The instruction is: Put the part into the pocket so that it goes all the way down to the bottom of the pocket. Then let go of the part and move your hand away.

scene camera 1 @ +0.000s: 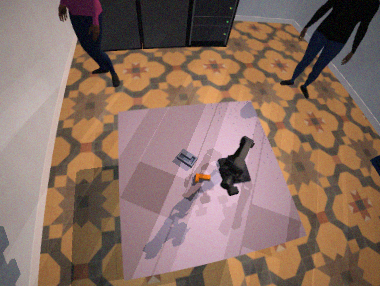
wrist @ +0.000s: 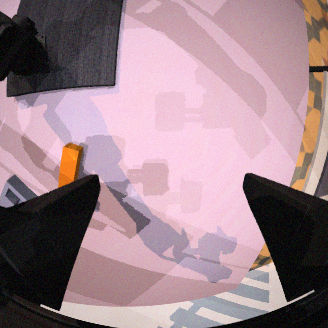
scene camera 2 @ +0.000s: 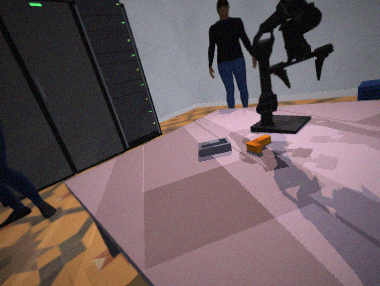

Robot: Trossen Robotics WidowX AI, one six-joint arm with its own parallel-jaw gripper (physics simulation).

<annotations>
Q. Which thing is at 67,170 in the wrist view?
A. An orange block.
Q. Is the gripper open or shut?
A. Open.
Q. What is the gripper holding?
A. Nothing.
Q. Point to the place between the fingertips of the gripper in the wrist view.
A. At 172,181
</annotations>
